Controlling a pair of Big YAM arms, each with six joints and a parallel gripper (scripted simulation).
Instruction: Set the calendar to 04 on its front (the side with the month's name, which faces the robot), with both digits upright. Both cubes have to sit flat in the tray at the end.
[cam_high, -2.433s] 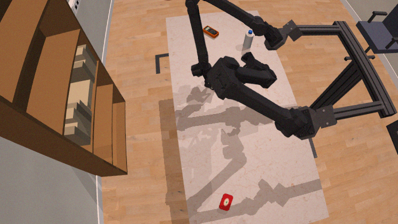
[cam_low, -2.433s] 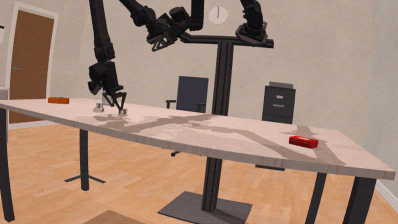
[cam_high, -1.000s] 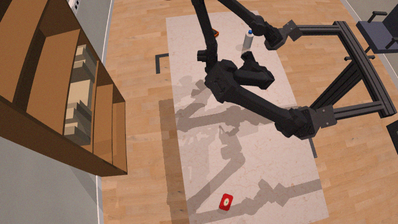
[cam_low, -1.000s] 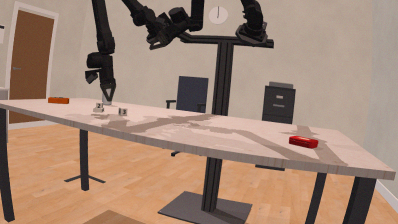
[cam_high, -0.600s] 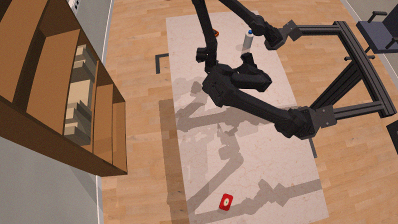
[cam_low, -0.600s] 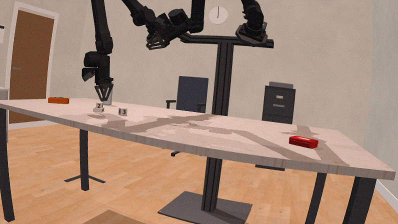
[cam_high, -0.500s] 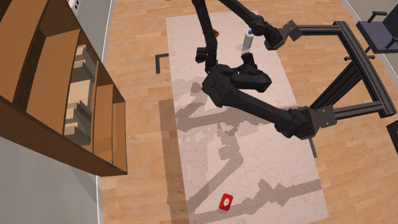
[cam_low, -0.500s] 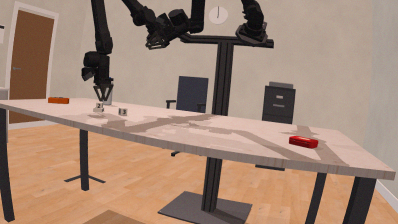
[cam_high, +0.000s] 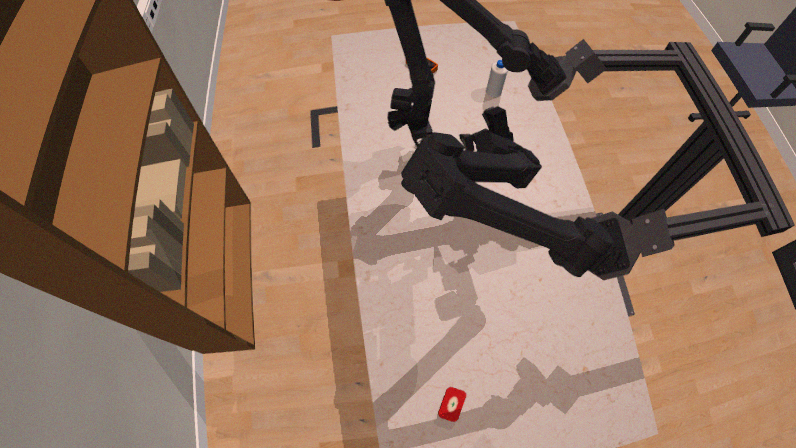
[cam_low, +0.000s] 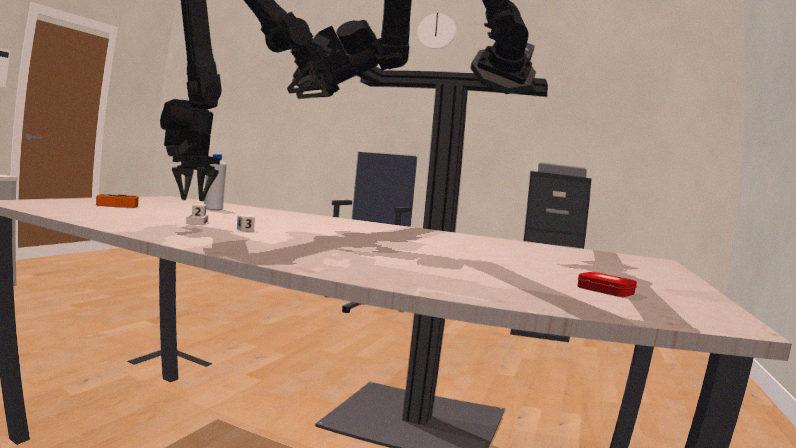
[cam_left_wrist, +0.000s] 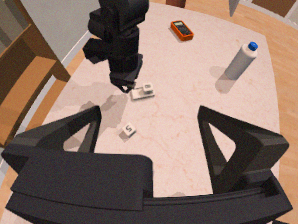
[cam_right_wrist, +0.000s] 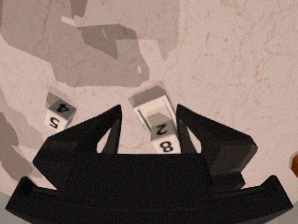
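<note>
Right now the white calendar tray is 40 mm behind my right hand, 20 mm to the right of it and 50 mm below it. Round my right hand: red tin 10 mm ahead, 880 mm to the left, 50 mm below; white bottle 350 mm behind, 260 mm to the right, 20 mm above; white cube 60 mm behind, 120 mm to the left, 50 mm below.
</note>
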